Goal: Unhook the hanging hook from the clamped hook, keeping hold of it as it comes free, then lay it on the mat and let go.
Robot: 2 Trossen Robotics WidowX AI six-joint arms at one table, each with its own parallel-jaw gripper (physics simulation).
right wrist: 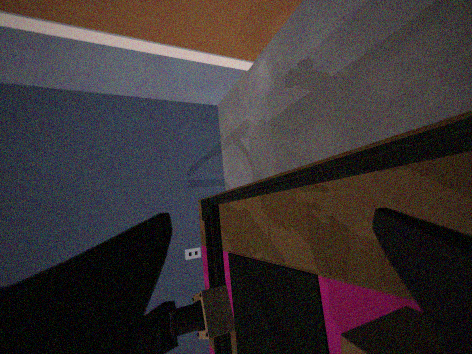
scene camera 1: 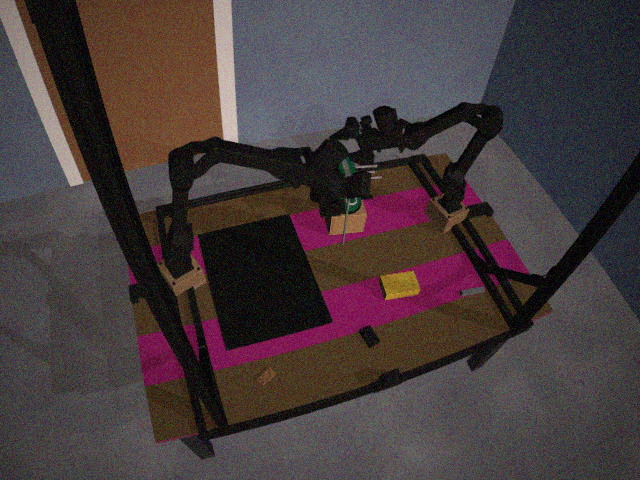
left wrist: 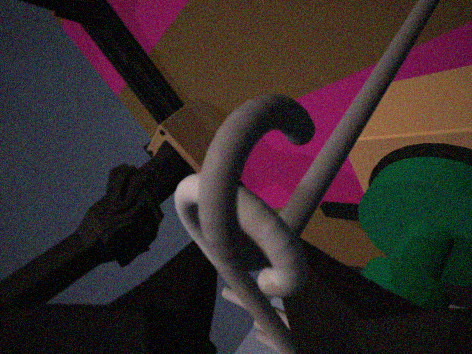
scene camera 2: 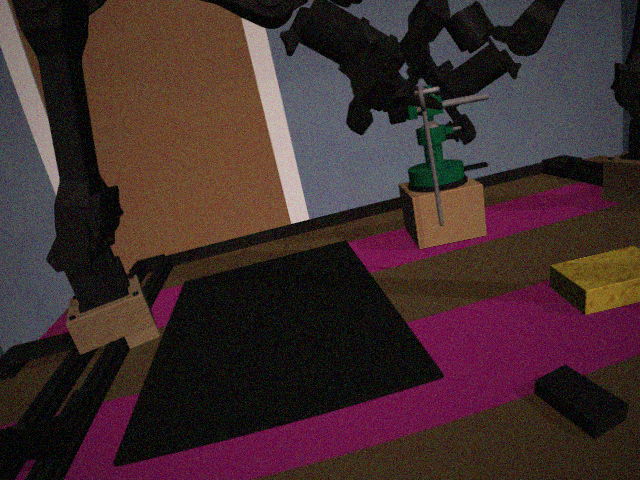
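Where they show: left gripper, between the fingertips: (scene camera 1: 359,196) (left wrist: 247,242) (scene camera 2: 447,100); right gripper, between the fingertips: (right wrist: 270,219) (scene camera 2: 404,124); left arm's base, origin of its link: (right wrist: 199,315) (scene camera 1: 179,266) (scene camera 2: 104,296); right arm's base, origin of its link: (scene camera 1: 449,204) (left wrist: 176,163).
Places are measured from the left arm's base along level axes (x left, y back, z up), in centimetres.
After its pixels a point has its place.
Note:
The grey hanging hook (scene camera 1: 344,230) {x -21.4, y -41.7, z 5.9 cm} (scene camera 2: 433,171) {x -21.3, y -41.8, z 7.1 cm} (left wrist: 340,140) {x -20.6, y -42.1, z 13.7 cm} hangs by its curved end from the clamped hook (scene camera 1: 367,167) {x -12.4, y -57.7, z 14.2 cm} (scene camera 2: 468,99) {x -16.5, y -55.3, z 14.3 cm} (left wrist: 270,242). The two bends are still linked in the left wrist view. The clamped hook is held in a green vise (scene camera 2: 437,172) {x -21.6, y -42.0, z 6.8 cm} (left wrist: 389,211) on a wooden block (scene camera 1: 353,224) {x -17.0, y -50.7, z -2.3 cm} (scene camera 2: 456,214) {x -16.6, y -50.0, z -2.0 cm}. My left gripper (scene camera 1: 339,190) (scene camera 2: 409,107) (left wrist: 247,242) {x -20.1, y -47.1, z 15.1 cm} is shut on the hanging hook near its bend. My right gripper (scene camera 1: 358,125) (right wrist: 270,220) {x 2.7, y -58.9, z 10.8 cm} is open and empty, up beside the vise. The black mat (scene camera 1: 261,276) {x -13.2, y -18.9, z -6.1 cm} (scene camera 2: 280,343) {x -20.5, y -16.8, z -6.1 cm} lies in front, to the left.
A yellow block (scene camera 1: 400,285) {x -40.9, y -47.3, z -3.8 cm}, a small black block (scene camera 1: 369,335) {x -46.4, y -30.1, z -5.2 cm}, a small tan block (scene camera 1: 266,376) {x -38.6, y -1.7, z -5.8 cm} and a grey piece (scene camera 1: 472,291) {x -56.5, y -64.4, z -5.2 cm} lie on the striped table. A black frame rail (scene camera 1: 461,238) {x -41.3, y -77.2, z -4.7 cm} runs round the table, with a tall post (scene camera 1: 113,190) {x -44.8, y 15.1, z 76.4 cm} at the left.

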